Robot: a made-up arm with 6 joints.
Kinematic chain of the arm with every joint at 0, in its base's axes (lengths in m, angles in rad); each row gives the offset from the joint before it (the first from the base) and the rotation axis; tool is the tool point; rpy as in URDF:
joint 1: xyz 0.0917 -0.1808 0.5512 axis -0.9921 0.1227 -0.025
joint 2: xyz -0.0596 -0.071 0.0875 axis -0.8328 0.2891 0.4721
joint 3: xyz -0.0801 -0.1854 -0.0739 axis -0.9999 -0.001 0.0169
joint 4: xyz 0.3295 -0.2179 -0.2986 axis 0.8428 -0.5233 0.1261
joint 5: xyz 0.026 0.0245 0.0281 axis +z
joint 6: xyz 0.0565 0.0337 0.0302 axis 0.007 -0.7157 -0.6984
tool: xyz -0.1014 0.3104 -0.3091 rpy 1.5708 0 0
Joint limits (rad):
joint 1: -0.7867..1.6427
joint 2: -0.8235..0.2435
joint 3: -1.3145..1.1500
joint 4: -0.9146..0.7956
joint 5: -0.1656..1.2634
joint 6: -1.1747..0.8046
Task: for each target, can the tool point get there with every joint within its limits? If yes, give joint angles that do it. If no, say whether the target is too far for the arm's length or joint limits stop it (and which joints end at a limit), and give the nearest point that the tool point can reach.
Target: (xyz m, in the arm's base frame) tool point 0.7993 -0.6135 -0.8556
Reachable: no: too far | nearest point 0.5358 -0.5115 -0.3916 | short by 0.543 m
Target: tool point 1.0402 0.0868 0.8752
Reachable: no: joint limits stop it (at a limit: joint 1, joint 2, joint 5, joint 6) | nearest point 0.7762 0.0529 0.7888 | short by 0.280 m
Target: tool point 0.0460 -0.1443 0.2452
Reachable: yes | joints 0.7885 -0.1129 -1.0468 0.1522 0.6716 -0.1208
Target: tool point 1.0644 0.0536 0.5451
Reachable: no: joint limits stop it (at a limit: joint 1, joint 2, joint 5, joint 6) | nearest point 0.8147 0.0598 0.5399 | short by 0.250 m
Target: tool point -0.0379 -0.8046 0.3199
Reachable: yes | joints 0.6533 0.1350 -0.0619 -0.6759 0.6531 0.1115
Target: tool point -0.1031 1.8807 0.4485
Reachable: no: too far | nearest point 0.2724 0.4218 0.4405 | short by 1.506 m
